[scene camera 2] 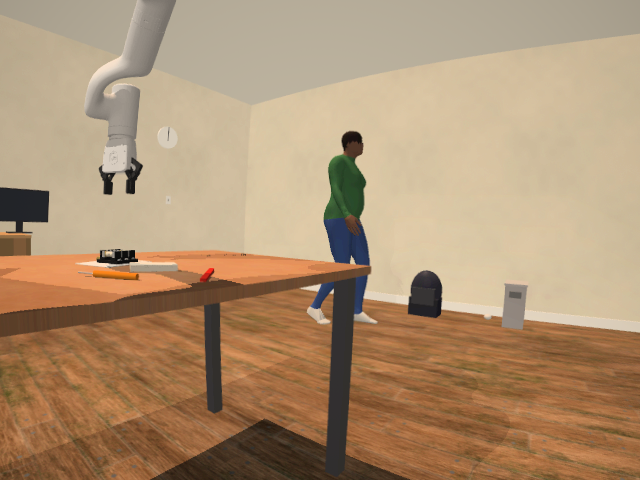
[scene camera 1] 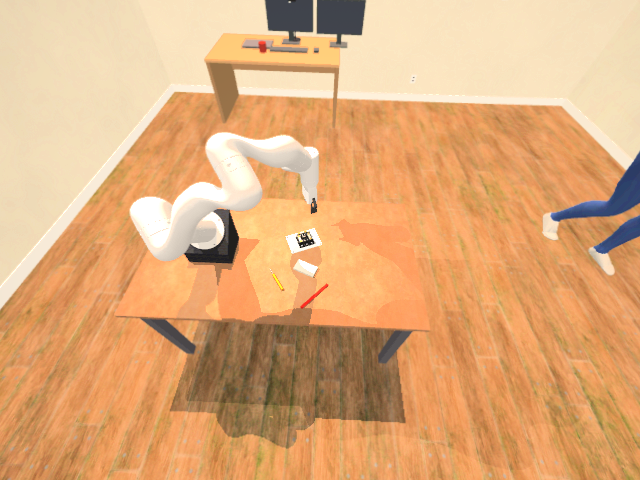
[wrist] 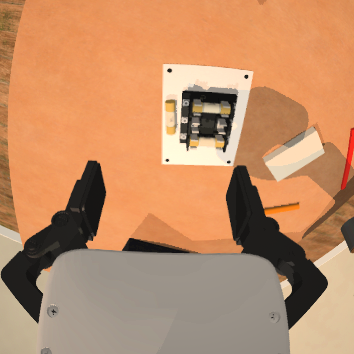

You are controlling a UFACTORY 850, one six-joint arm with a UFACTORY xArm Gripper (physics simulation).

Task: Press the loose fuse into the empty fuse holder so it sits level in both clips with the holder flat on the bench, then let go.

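Note:
The loose fuse (wrist: 170,117), with brass caps and a pale middle, lies on the white plate (wrist: 172,152) (scene camera 1: 292,247) beside the black fuse holder block (wrist: 207,124) (scene camera 1: 305,239) (scene camera 2: 117,256). In the wrist view the block holds a fuse (wrist: 211,108) in its upper clips and another fuse (wrist: 207,142) in its lower clips. The middle pair of clips (wrist: 208,125) between them is empty. My gripper (wrist: 165,178) (scene camera 2: 119,192) (scene camera 1: 313,212) is open and empty, high above the table.
A white block (wrist: 294,154) (scene camera 1: 306,268) (scene camera 2: 153,267) lies near the plate. A yellow-orange screwdriver (scene camera 1: 277,281) (scene camera 2: 115,275) and a red stick (scene camera 1: 314,296) (scene camera 2: 206,274) lie towards the table's front edge. A person (scene camera 2: 347,206) stands beyond the table.

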